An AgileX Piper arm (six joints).
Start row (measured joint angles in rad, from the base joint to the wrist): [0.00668 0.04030 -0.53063 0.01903 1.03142 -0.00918]
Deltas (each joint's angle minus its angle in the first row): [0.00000 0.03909 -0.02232 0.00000 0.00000 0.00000]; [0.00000 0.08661 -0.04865 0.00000 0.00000 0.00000]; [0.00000 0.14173 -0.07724 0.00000 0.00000 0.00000]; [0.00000 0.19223 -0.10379 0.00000 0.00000 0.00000]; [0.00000 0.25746 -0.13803 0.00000 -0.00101 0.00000]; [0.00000 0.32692 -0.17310 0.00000 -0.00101 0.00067]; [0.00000 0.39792 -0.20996 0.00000 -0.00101 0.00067]
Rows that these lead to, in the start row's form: [0.00668 0.07939 -0.55295 0.01903 1.03142 -0.00918]; [0.00668 0.12691 -0.57928 0.01903 1.03142 -0.00918]; [0.00668 0.18203 -0.60787 0.01903 1.03142 -0.00918]; [0.00668 0.23253 -0.63442 0.01903 1.03142 -0.00918]; [0.00668 0.29776 -0.66866 0.01903 1.03041 -0.00918]; [0.00668 0.36722 -0.70373 0.01903 1.03041 -0.00851]; [0.00668 0.43822 -0.74059 0.01903 1.03041 -0.00851]
